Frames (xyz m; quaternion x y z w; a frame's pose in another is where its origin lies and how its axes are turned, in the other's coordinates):
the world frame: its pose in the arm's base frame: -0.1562 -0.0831 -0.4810 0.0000 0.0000 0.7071 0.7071
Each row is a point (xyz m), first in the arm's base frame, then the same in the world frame.
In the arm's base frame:
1: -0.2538 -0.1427 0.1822
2: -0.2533 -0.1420 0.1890
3: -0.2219 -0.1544 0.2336
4: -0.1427 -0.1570 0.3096
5: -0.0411 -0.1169 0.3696
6: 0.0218 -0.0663 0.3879
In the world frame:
1: -0.0596 0.0976 0.6632
2: -0.0589 0.0971 0.6700
3: -0.0713 0.0657 0.7146
4: -0.0739 -0.0135 0.7906
5: -0.0338 -0.1151 0.8506
6: 0.0168 -0.1780 0.8689

